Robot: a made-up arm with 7 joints.
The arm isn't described. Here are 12 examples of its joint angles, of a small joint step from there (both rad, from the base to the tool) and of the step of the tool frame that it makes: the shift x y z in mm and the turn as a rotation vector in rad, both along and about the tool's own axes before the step.
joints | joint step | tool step
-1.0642 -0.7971 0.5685 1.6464 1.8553 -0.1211 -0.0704 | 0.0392 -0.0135 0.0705 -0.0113 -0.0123 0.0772 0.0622 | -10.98 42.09 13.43 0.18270 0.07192 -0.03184
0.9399 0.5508 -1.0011 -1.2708 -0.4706 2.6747 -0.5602 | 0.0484 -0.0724 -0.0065 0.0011 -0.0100 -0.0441 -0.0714 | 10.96 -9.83 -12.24 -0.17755 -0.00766 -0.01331
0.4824 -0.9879 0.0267 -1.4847 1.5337 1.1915 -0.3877 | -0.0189 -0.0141 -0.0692 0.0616 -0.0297 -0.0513 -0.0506 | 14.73 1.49 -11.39 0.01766 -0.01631 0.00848
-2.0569 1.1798 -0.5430 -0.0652 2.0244 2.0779 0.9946 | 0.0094 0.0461 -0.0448 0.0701 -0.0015 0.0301 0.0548 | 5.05 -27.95 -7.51 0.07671 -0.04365 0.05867
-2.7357 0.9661 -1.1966 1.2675 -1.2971 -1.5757 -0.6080 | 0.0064 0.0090 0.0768 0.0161 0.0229 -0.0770 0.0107 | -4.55 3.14 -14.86 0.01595 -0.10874 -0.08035
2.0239 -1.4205 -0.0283 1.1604 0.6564 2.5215 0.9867 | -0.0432 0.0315 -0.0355 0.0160 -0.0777 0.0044 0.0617 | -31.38 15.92 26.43 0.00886 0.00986 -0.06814
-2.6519 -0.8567 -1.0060 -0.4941 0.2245 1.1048 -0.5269 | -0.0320 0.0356 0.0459 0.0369 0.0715 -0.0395 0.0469 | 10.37 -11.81 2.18 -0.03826 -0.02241 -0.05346
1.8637 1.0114 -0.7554 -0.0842 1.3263 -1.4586 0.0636 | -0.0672 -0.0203 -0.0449 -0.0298 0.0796 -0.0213 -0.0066 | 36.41 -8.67 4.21 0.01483 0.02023 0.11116
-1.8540 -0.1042 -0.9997 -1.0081 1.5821 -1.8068 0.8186 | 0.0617 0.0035 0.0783 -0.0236 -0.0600 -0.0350 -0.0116 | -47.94 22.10 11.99 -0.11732 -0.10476 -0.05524
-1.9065 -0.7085 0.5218 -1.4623 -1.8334 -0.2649 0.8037 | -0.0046 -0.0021 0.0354 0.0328 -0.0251 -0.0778 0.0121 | 2.19 -13.33 3.27 0.02664 -0.04074 0.03040
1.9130 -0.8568 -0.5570 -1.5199 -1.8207 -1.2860 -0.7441 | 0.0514 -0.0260 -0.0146 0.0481 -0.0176 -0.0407 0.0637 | -19.31 17.06 1.46 0.13675 -0.01190 0.00411
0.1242 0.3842 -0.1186 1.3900 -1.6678 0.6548 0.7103 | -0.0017 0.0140 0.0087 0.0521 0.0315 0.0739 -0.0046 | 3.86 0.89 12.07 0.03544 0.07513 -0.04383
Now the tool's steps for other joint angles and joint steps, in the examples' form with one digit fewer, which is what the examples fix.
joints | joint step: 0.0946 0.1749 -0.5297 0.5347 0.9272 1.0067 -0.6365 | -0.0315 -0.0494 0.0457 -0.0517 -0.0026 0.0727 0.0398
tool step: -5.3 7.2 3.1 0.1281 0.0776 0.0657
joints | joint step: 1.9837 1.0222 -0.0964 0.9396 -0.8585 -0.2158 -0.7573 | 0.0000 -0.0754 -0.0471 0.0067 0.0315 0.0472 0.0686
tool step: 21.3 -39.7 21.8 -0.0305 0.0005 0.0954
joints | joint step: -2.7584 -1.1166 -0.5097 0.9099 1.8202 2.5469 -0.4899 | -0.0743 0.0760 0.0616 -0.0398 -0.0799 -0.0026 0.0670
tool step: -17.6 -64.7 24.0 -0.0371 0.0785 -0.0399
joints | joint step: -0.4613 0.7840 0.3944 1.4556 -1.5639 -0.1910 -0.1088 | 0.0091 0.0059 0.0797 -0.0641 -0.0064 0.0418 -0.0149
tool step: -10.1 3.7 -18.5 -0.0146 -0.0331 -0.0047
